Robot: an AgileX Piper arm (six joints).
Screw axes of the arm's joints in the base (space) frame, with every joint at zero. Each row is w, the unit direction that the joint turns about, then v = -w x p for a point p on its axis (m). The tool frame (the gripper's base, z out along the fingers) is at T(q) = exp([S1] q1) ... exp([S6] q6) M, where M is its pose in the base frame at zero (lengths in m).
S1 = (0, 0, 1, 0.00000, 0.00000, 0.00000)
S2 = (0, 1, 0, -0.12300, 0.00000, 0.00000)
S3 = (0, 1, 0, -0.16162, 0.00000, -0.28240)
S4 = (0.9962, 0, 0.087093, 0.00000, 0.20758, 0.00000)
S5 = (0, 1, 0, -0.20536, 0.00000, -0.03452)
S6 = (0.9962, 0, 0.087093, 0.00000, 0.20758, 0.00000)
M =
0.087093 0 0.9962 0.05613
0 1 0 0.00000
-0.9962 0 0.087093 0.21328
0 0 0 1
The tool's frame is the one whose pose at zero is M.
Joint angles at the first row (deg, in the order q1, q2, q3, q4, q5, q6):
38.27 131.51 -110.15 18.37 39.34 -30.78
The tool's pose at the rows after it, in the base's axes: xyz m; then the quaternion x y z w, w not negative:
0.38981 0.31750 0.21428 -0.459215 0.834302 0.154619 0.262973
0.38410 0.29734 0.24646 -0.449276 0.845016 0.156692 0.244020
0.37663 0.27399 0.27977 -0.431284 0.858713 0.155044 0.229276
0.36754 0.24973 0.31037 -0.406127 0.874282 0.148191 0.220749
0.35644 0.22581 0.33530 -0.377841 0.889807 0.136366 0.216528
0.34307 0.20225 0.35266 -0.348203 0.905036 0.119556 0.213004
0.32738 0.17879 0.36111 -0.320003 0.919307 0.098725 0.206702
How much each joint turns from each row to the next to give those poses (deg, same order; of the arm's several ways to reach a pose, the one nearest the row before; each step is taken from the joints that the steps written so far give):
-1.41 -3.59 -0.07 -0.22 6.00 0.87
-1.68 -4.33 -0.01 -0.46 6.59 1.83
-1.89 -4.61 0.00 -0.93 6.30 2.73
-1.86 -4.57 0.28 -1.49 5.20 3.39
-1.71 -4.57 1.24 -1.92 3.81 3.41
-1.54 -4.76 2.84 -2.36 2.42 3.21
-1.47 -5.06 4.82 -2.60 1.20 2.68

